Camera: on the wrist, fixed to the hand. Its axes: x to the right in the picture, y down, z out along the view.
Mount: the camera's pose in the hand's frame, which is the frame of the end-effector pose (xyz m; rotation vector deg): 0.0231 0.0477 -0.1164 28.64 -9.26 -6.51
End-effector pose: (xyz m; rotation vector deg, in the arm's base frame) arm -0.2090 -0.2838 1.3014 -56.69 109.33 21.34
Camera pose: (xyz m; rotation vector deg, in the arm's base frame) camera -0.3204 -0.3355 1.3369 -40.30 95.83 -5.20
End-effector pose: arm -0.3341 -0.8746 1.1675 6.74 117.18 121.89
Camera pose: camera -0.3822 -0.9860 1.2080 12.98 135.72 83.19
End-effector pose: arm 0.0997 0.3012 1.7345 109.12 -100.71 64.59
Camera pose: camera 0.0147 0.3565 1.8125 -131.03 82.53 -82.43
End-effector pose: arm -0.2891 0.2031 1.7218 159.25 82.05 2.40
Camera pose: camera -0.2404 0.1943 1.8397 -135.41 -80.22 27.85
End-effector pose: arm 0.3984 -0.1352 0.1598 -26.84 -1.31 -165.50
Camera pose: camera 0.3510 -0.1924 0.0557 -34.95 -45.62 -159.99
